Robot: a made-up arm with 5 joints.
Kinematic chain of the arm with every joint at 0, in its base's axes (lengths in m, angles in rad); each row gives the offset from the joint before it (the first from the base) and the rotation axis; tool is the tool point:
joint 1: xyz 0 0 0.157 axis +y
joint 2: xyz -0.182 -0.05 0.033 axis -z
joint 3: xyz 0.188 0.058 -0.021 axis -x
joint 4: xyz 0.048 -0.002 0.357 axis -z
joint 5: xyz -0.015 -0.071 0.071 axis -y
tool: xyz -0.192 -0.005 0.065
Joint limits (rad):
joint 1: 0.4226..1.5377
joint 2: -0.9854..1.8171
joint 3: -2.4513..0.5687
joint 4: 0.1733..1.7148
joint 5: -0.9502..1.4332
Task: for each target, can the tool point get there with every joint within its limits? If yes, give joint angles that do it. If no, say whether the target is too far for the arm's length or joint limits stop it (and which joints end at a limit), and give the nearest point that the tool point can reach.
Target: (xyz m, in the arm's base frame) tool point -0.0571 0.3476 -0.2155
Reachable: no: joint limits stop it (at a limit: joint 1, joint 3, joint 4) | nearest point 0.2045 0.2234 -0.0342 | short by 0.342 m
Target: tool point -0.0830 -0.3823 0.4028
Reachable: yes | joints 1.2645 0.3406 -1.8853 0.8455 0.5511
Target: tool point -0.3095 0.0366 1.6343
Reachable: no: too far | nearest point -0.1592 -0.0778 0.9170 | short by 0.742 m
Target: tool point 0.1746 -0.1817 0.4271
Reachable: yes | joints 1.3154 0.6855 -0.6560 0.4078 1.0777
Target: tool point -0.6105 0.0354 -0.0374
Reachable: no: joint limits stop it (at a limit: joint 1, joint 2) | nearest point -0.5947 -0.0164 -0.0190 | short by 0.057 m
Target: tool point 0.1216 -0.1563 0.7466
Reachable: yes | joints 0.8862 1.3925 -0.7870 1.0377 -0.1096
